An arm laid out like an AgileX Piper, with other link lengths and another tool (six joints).
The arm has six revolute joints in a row. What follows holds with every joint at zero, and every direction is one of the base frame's.
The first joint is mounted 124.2 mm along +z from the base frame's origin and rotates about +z.
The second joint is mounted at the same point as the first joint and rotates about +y.
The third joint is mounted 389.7 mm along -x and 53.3 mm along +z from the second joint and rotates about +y.
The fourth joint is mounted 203.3 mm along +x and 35.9 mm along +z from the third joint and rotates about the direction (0.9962, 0, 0.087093).
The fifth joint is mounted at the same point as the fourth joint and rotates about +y.
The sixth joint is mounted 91.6 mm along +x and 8.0 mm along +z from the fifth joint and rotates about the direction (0.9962, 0, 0.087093).
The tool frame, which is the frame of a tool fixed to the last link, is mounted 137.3 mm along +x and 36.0 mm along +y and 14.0 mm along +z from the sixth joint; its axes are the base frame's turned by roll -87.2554, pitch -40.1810 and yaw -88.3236 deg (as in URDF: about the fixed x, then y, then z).
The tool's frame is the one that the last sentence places.
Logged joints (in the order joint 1, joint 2, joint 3, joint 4, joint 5, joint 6), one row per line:
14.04 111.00 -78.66 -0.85 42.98 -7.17
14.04 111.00 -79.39 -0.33 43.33 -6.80
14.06 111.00 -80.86 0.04 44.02 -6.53
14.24 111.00 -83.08 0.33 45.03 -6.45
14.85 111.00 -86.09 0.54 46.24 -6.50
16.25 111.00 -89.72 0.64 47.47 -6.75
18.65 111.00 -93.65 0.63 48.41 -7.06
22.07 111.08 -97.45 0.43 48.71 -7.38
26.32 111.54 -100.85 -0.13 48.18 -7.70
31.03 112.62 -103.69 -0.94 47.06 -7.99
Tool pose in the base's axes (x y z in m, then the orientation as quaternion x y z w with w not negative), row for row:
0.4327 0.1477 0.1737 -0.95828 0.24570 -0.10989 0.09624
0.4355 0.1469 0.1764 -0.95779 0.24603 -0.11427 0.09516
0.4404 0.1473 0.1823 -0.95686 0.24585 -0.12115 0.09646
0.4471 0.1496 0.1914 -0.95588 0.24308 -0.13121 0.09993
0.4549 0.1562 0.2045 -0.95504 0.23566 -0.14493 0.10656
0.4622 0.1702 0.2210 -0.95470 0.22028 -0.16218 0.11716
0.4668 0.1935 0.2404 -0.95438 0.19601 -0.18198 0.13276
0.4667 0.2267 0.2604 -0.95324 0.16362 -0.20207 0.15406
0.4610 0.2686 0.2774 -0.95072 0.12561 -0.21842 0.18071
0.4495 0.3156 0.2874 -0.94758 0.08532 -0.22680 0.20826
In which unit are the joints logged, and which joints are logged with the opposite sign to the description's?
The joints are logged in degrees. Opposite sign: joint 4.
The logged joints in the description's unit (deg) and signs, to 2 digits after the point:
14.04 111.00 -78.66 0.85 42.98 -7.17
14.04 111.00 -79.39 0.33 43.33 -6.80
14.06 111.00 -80.86 -0.04 44.02 -6.53
14.24 111.00 -83.08 -0.33 45.03 -6.45
14.85 111.00 -86.09 -0.54 46.24 -6.50
16.25 111.00 -89.72 -0.64 47.47 -6.75
18.65 111.00 -93.65 -0.63 48.41 -7.06
22.07 111.08 -97.45 -0.43 48.71 -7.38
26.32 111.54 -100.85 0.13 48.18 -7.70
31.03 112.62 -103.69 0.94 47.06 -7.99

